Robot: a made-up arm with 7 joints.
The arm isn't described. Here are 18 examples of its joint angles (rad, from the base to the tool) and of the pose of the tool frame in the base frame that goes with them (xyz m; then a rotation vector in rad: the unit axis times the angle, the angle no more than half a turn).
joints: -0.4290 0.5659 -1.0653 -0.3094 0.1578 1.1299 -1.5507
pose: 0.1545 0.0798 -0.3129 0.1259 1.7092 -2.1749
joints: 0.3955 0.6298 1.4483 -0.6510 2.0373 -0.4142 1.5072
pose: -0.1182 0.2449 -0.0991 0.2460 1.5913 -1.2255
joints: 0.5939 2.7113 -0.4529 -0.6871 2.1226 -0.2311 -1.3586
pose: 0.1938 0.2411 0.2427 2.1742 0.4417 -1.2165
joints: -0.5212 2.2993 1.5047 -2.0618 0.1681 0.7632 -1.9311
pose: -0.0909 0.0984 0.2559 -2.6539 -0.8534 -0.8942
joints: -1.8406 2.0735 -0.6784 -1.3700 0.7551 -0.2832 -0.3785
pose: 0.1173 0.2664 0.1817 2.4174 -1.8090 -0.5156
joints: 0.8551 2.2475 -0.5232 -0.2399 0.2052 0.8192 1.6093
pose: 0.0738 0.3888 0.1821 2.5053 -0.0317 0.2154
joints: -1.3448 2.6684 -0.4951 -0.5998 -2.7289 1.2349 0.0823
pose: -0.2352 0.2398 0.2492 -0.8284 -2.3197 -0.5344
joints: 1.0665 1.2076 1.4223 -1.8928 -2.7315 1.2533 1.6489
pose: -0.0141 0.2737 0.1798 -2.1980 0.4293 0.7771
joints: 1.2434 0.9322 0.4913 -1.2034 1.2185 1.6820 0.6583
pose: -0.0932 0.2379 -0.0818 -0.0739 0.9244 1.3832
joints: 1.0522 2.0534 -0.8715 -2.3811 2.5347 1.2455 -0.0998
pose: 0.0381 0.1827 0.0450 -1.3553 1.3729 0.4989
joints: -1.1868 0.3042 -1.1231 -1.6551 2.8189 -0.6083 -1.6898
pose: 0.2123 -0.1461 -0.0748 -0.4271 -1.5389 -1.1480
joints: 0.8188 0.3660 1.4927 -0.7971 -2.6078 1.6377 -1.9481
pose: -0.2661 0.1599 -0.1258 1.5593 -2.1668 0.0989
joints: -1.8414 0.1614 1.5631 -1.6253 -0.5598 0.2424 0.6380
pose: 0.3145 0.0110 0.1397 -0.2943 -2.3024 1.4145
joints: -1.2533 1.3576 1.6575 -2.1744 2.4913 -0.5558 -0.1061
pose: 0.0220 0.1797 0.0161 0.6727 1.4515 0.3253
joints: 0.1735 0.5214 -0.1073 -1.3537 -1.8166 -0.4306 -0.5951
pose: 0.0638 0.1618 -0.2470 -1.4047 0.0154 2.5241
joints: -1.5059 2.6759 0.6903 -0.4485 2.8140 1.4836 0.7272
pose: -0.3507 0.1937 0.1407 -1.0922 -2.1781 -1.1721
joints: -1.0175 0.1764 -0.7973 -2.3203 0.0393 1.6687 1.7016
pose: 0.1324 -0.1918 -0.0703 -0.7373 -1.0694 -0.2755
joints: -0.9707 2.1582 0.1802 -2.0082 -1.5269 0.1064 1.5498
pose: 0.0289 0.2131 0.2513 -2.3203 1.1546 0.9910
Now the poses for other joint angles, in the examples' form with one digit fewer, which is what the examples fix.
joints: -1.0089 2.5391 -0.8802 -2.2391 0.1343 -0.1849 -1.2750
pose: -0.004 0.257 0.159 -1.786 -0.413 1.648
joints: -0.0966 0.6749 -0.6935 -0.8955 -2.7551 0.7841 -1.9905
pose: 0.118 0.123 -0.272 -0.645 -1.245 -0.156
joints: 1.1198 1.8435 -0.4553 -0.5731 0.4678 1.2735 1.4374
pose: -0.067 0.390 0.037 2.204 0.744 0.597
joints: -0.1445 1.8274 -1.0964 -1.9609 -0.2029 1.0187 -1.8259
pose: 0.045 0.258 -0.039 -0.651 -1.448 1.905
